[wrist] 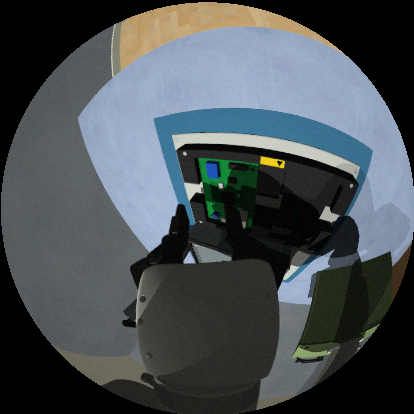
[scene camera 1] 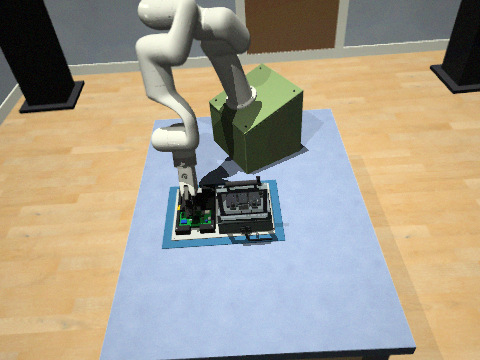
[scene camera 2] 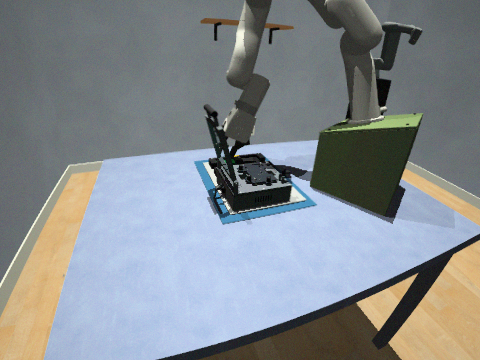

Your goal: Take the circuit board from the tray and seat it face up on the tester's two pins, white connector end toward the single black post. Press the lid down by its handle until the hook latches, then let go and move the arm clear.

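Frame: origin at the arm's base, x back, y left, z down, level; centimetres.
Seen in the pictures: gripper, fingertip midpoint: (wrist: 205, 210) (scene camera 1: 191, 213) (scene camera 2: 224, 155); arm's base, link origin: (scene camera 1: 241, 98) (scene camera 2: 365, 121).
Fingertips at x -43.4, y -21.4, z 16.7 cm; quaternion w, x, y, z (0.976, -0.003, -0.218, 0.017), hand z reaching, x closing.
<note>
Offsets run from my fingertips to a thing's top centre. "pt": to the spot under its first point. Level surfaces: height alone.
The green circuit board {dx +1.3, dy +0.7, dz +3.3 cm} (scene camera 1: 197, 219) (wrist: 210, 192) lies in the black tray {pt dx -4.3, dy -3.2, dz +3.5 cm} (scene camera 1: 183, 230) (wrist: 188, 170), with a blue part facing up; finger and arm shadow cover some of it. My gripper (scene camera 1: 188, 207) (scene camera 2: 234, 152) (wrist: 205, 210) is partly open and empty. It points down at the tray; in the wrist view one finger overlaps the board and the other shows beside its edge. The tester (scene camera 1: 232, 226) (scene camera 2: 265, 197) stands beside the tray. Its lid {dx -7.8, dy +17.4, dz -16.6 cm} (scene camera 2: 220, 142) stands up, open, with the handle {dx -10.1, dy +17.4, dz -21.5 cm} (scene camera 1: 242, 183) (scene camera 2: 210, 110) at its top. I cannot make out the two pins or the single post.
Tray and tester share a white plate on a blue mat {dz +5.8 cm} (scene camera 1: 167, 241) (scene camera 2: 280, 210) (wrist: 240, 120). A yellow label {dx +6.6, dy -5.1, dz +3.2 cm} (wrist: 272, 162) is beside the board. The green base block (scene camera 1: 272, 132) (scene camera 2: 360, 165) (wrist: 340, 300) stands behind the tester. The raised lid is close to my gripper.
</note>
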